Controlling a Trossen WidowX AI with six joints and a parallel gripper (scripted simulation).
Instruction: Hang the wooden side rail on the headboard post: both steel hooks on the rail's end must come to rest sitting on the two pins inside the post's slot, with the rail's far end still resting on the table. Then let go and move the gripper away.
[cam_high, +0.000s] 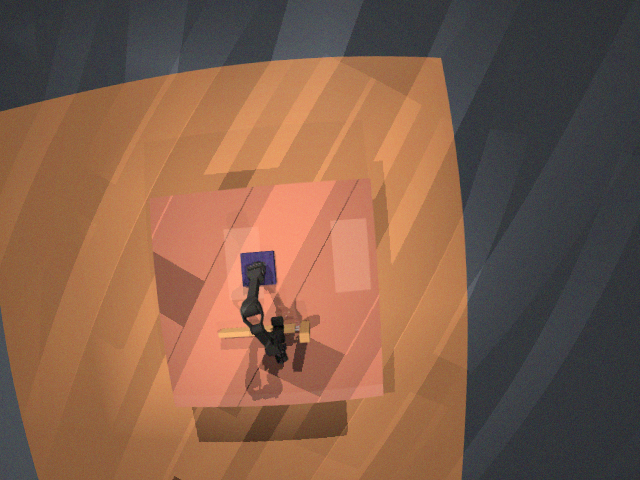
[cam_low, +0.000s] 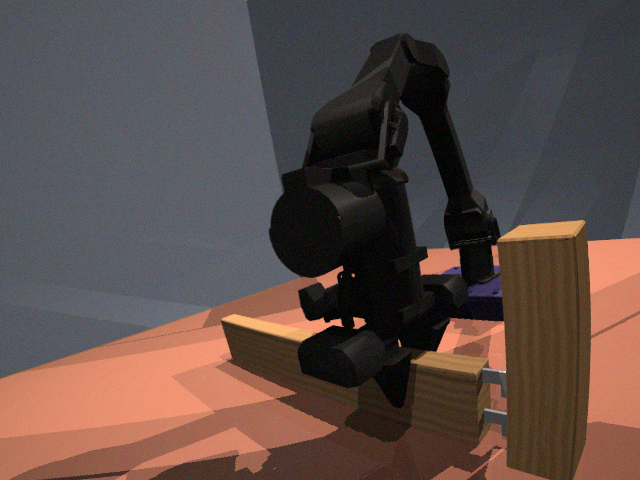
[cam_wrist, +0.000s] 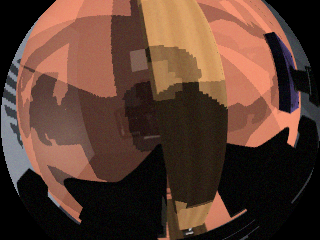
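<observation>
My gripper tip is now 13 cm to the right of the headboard post, 6 cm below it and 1 cm past it.
</observation>
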